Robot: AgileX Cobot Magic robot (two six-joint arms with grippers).
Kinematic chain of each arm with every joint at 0, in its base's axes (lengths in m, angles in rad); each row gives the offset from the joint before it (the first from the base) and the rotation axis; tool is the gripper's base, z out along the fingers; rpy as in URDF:
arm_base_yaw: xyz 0 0 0.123 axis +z
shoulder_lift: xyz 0 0 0 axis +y
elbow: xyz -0.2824 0 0.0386 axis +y
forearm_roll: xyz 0.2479 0 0.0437 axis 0.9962 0 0.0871
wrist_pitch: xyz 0 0 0 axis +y
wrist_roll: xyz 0.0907 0 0.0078 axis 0.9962 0 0.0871
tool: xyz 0 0 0 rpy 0 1.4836 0
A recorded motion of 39 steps. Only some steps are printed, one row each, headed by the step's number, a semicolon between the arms.
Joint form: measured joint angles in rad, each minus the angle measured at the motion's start. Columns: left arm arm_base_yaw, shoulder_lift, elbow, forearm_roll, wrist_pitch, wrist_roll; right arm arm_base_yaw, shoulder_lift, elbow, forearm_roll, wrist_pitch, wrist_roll.
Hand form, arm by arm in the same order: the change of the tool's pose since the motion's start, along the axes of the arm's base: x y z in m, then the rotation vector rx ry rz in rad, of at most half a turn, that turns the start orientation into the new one. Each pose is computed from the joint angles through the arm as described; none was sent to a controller.
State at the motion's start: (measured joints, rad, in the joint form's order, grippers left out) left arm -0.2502 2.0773 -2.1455 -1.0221 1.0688 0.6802; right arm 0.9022 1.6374 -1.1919 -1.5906 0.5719 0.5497
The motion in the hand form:
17: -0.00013 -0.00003 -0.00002 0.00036 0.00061 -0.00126; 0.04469 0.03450 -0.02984 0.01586 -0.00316 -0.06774
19: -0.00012 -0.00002 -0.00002 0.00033 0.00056 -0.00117; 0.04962 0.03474 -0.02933 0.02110 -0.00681 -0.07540
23: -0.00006 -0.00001 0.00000 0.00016 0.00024 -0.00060; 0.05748 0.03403 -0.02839 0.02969 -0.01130 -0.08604
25: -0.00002 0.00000 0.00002 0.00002 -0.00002 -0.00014; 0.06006 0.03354 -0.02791 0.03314 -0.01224 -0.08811
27: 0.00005 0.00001 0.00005 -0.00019 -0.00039 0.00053; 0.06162 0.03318 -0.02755 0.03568 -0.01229 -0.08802
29: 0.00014 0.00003 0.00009 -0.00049 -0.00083 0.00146; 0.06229 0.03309 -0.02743 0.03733 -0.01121 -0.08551
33: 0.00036 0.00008 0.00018 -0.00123 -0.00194 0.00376; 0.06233 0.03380 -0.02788 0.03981 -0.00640 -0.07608
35: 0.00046 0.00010 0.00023 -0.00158 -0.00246 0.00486; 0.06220 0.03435 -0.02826 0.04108 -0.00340 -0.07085
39: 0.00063 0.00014 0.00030 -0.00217 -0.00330 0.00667; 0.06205 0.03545 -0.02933 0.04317 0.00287 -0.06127
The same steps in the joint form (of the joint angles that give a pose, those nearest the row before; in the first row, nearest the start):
17: 0.0000 0.0000 -0.0001 0.0000 0.0015 0.0000; -0.0254 0.2263 -0.1827 -0.0607 0.0394 0.1004
19: 0.0000 0.0000 -0.0001 0.0000 0.0014 0.0000; -0.0340 0.2383 -0.2011 -0.0608 0.0384 0.1005
23: 0.0000 0.0000 -0.0001 0.0000 0.0007 0.0000; -0.0497 0.2545 -0.2272 -0.0609 0.0330 0.1006
25: 0.0000 0.0000 0.0000 0.0000 0.0002 0.0000; -0.0556 0.2588 -0.2351 -0.0609 0.0289 0.1005
27: 0.0000 0.0000 -0.0001 0.0000 -0.0006 0.0000; -0.0595 0.2610 -0.2396 -0.0610 0.0245 0.1005
29: 0.0000 0.0000 -0.0001 0.0000 -0.0017 -0.0001; -0.0617 0.2616 -0.2412 -0.0610 0.0195 0.1005
33: 0.0000 0.0000 -0.0001 0.0000 -0.0043 -0.0002; -0.0627 0.2620 -0.2415 -0.0603 0.0078 0.1007
35: 0.0000 0.0000 -0.0001 0.0000 -0.0056 -0.0004; -0.0626 0.2625 -0.2415 -0.0595 0.0018 0.1008
39: 0.0000 0.0000 -0.0001 0.0000 -0.0077 -0.0005; -0.0627 0.2641 -0.2415 -0.0579 -0.0095 0.1012

